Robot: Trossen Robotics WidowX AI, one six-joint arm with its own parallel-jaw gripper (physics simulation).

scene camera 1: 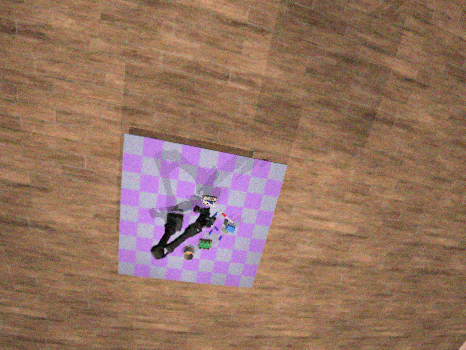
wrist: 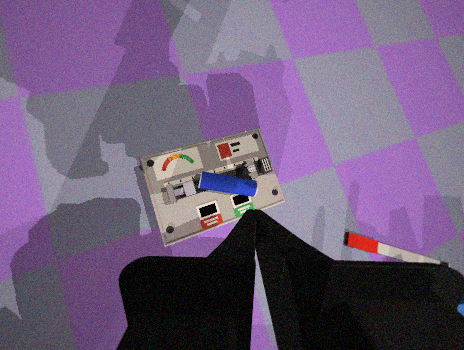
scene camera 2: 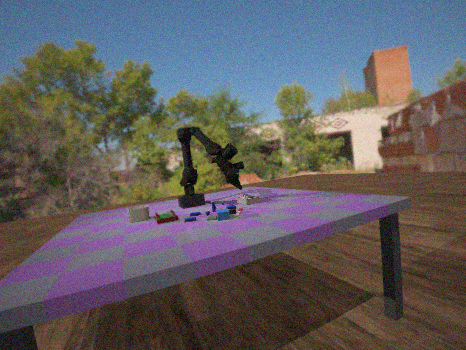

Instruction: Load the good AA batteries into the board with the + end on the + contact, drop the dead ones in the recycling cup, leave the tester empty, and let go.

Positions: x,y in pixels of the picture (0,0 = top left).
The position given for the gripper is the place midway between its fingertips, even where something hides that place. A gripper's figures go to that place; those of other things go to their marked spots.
Labels:
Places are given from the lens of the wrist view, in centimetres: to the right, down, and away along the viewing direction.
gripper [wrist: 253,216]: 1, 2, 11
red-and-white strip [wrist: 353,240]: 14, 7, 21
battery tester [wrist: 182,210]: -4, 3, 15
The marked spots on the battery tester and the red-and-white strip are 19 cm apart.

